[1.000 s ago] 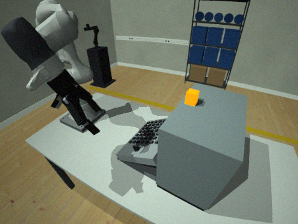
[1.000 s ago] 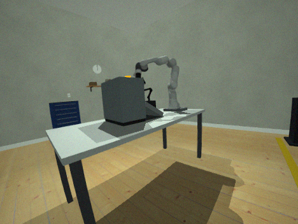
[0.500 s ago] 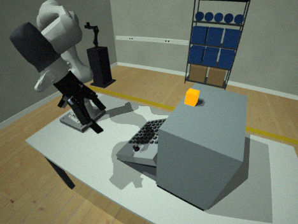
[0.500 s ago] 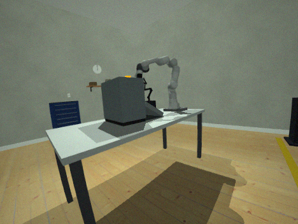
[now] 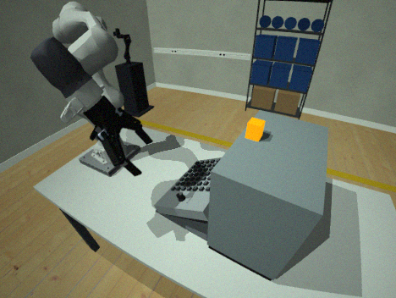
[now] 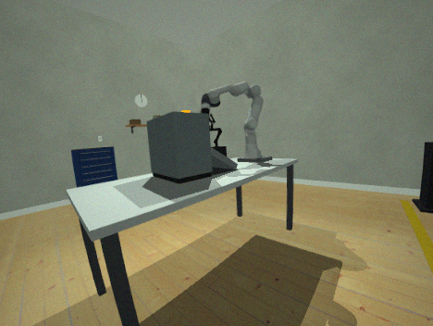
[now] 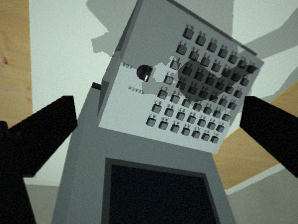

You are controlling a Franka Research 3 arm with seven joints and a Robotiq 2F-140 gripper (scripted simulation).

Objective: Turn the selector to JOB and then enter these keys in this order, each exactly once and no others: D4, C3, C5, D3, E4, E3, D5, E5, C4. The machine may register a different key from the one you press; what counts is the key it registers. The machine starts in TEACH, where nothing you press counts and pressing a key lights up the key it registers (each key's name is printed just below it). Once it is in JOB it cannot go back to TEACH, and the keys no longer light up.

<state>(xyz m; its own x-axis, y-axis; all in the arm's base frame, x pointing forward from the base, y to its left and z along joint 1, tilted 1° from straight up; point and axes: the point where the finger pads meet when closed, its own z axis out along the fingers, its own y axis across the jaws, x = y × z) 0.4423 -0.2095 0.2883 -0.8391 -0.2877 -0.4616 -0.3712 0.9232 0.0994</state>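
Right now my hand is 20 cm to the right of the key, 20 cm above it and 15 cm short of it. From my hand the other things lie so: selector knob (20 cm below, 11 cm ahead, 5 cm to the left).
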